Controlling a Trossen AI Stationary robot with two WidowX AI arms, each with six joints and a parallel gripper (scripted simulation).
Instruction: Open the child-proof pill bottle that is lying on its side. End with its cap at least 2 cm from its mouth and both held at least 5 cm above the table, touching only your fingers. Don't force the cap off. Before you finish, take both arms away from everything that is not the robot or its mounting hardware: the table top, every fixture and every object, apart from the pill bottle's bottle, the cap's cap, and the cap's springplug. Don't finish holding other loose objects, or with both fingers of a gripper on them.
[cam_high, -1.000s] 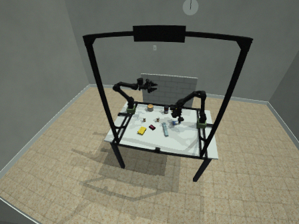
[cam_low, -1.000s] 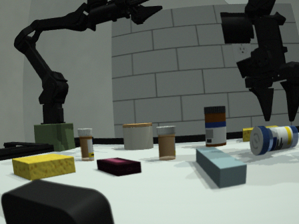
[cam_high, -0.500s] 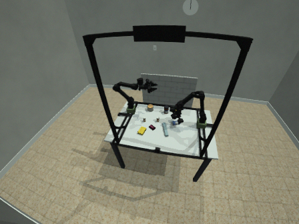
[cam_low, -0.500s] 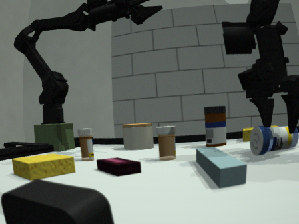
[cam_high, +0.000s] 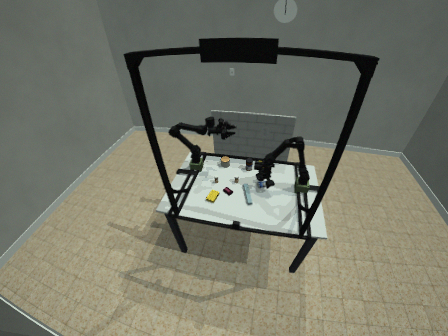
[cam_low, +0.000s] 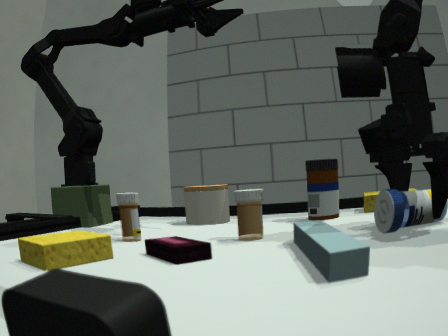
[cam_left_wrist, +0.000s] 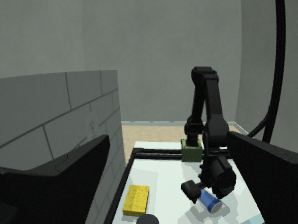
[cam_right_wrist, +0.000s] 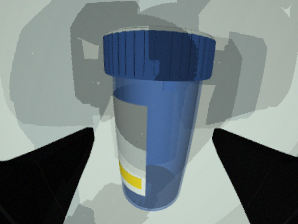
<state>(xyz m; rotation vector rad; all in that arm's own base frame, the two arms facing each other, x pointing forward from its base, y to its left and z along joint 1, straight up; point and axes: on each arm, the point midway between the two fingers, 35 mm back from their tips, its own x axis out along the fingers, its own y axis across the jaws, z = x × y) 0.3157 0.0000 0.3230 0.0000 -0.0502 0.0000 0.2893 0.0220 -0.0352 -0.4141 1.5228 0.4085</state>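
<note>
Now: the blue pill bottle 1 cm behind my right hand and 3 cm below it. Also, from my right hand: grey-blue block: 13 cm behind, 11 cm to the left, 4 cm below; dark-capped bottle: 17 cm ahead, 17 cm to the left; cap: 3 cm behind, 4 cm to the left, 2 cm below.
</note>
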